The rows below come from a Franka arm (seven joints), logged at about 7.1 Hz.
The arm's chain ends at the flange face. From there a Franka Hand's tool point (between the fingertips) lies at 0.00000 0.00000 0.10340 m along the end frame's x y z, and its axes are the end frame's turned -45 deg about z.
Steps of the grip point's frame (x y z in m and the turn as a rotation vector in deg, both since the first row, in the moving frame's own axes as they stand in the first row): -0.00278, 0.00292, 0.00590, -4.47, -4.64, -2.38; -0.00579, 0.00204, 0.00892, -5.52, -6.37, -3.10; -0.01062, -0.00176, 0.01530, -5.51, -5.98, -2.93; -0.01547, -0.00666, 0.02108, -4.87, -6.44, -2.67; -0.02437, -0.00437, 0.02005, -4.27, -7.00, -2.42; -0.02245, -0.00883, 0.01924, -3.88, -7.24, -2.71
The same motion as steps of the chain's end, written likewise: 0.00007, -0.00757, 0.00655, -6.44, -0.12, -2.38; -0.00198, -0.00960, 0.01004, -8.41, -0.60, -3.10; -0.00853, -0.00836, 0.01634, -8.12, -0.33, -2.93; -0.01399, -0.00820, 0.02210, -8.00, -1.11, -2.67; -0.01715, -0.00026, 0.02111, -7.97, -1.93, -2.42; -0.01818, -0.00461, 0.02030, -7.86, -2.38, -2.71
